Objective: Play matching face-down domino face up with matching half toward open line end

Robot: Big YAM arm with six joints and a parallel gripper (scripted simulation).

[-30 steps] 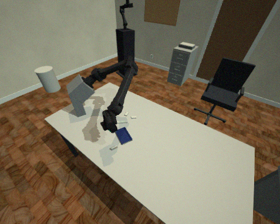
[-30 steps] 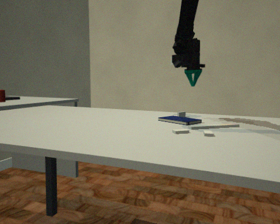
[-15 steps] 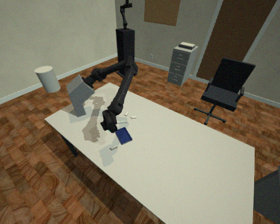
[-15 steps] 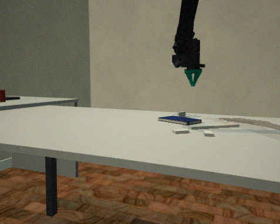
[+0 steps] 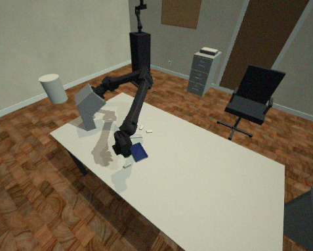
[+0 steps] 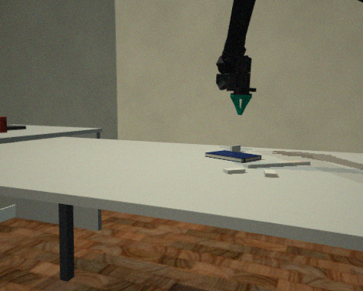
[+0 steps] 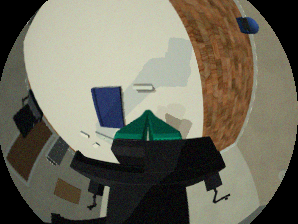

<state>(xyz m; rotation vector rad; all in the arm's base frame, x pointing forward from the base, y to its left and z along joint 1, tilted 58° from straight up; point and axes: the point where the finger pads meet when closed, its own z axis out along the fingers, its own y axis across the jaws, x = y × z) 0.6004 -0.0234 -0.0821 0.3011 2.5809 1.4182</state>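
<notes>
Right now the white domino is 14 cm below my hand, 1 cm to the left of it and 1 cm ahead of it. Also, from my hand: book 14 cm to the left, 14 cm below, 6 cm behind.
</notes>
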